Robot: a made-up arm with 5 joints.
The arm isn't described. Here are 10 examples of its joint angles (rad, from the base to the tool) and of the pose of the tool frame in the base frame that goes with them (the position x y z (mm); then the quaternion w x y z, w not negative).
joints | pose
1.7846 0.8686 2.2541 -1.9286 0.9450 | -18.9 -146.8 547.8 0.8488 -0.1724 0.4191 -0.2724
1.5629 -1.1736 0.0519 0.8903 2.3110 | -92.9 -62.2 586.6 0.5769 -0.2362 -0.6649 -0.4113
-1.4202 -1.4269 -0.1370 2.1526 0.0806 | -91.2 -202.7 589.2 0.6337 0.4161 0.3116 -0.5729
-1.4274 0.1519 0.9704 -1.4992 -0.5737 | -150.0 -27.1 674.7 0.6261 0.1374 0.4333 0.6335
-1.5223 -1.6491 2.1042 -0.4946 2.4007 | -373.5 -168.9 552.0 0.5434 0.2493 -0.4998 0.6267
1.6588 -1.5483 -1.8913 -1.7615 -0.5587 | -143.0 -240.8 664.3 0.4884 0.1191 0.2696 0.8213
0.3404 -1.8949 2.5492 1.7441 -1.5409 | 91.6 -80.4 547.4 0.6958 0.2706 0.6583 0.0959
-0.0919 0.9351 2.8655 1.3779 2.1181 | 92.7 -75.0 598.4 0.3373 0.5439 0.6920 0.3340
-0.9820 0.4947 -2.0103 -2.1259 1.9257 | -167.1 -36.5 388.9 0.5117 -0.7347 -0.3561 0.2675
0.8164 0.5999 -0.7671 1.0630 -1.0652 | -198.9 -261.8 668.4 0.1795 0.4227 -0.2189 -0.8609
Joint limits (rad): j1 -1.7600..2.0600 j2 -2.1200..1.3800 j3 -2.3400..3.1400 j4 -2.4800..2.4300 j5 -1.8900..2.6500
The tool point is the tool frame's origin. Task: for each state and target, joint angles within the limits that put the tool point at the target. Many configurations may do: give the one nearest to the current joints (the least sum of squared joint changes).
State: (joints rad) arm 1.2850 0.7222 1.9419 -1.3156 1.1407
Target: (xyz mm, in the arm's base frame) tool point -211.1 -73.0 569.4
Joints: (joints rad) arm 0.6294 0.7911 1.7270 -1.3046 1.3899
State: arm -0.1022 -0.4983 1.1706 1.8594 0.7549
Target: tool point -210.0 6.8 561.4
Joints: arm -0.3795 -0.0975 1.2557 1.6019 0.5398
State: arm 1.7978 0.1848 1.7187 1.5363 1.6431
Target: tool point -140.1 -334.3 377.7
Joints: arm 1.9484 0.4672 1.7749 0.8405 2.2070
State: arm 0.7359 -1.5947 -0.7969 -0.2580 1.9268
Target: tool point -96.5 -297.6 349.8
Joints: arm 1.0443 -1.4356 -1.1226 -0.4472 1.7895
